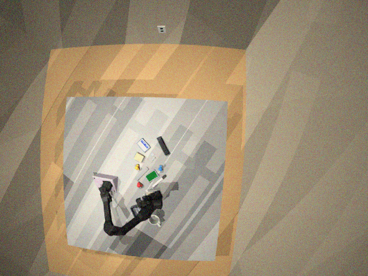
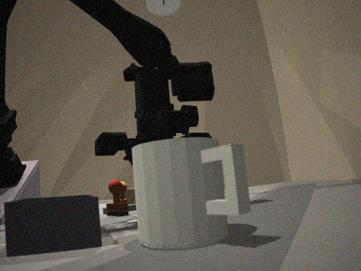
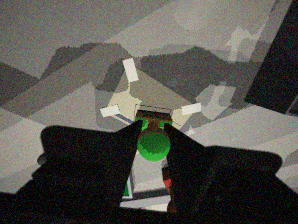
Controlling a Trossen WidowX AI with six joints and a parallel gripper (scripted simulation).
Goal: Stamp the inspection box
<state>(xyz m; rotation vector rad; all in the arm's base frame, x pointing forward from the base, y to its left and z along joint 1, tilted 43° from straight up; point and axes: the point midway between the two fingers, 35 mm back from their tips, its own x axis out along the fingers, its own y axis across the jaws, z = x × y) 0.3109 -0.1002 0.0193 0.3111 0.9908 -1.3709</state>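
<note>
The cream card lies 30 mm below my gripper tip and 10 mm ahead of it. Also, from my gripper tip: red-knobbed stamp 90 mm behind, 80 mm to the left, 10 mm below; pen 120 mm to the left, 70 mm ahead, 20 mm below; green ink pad 140 mm to the left, 20 mm below.
</note>
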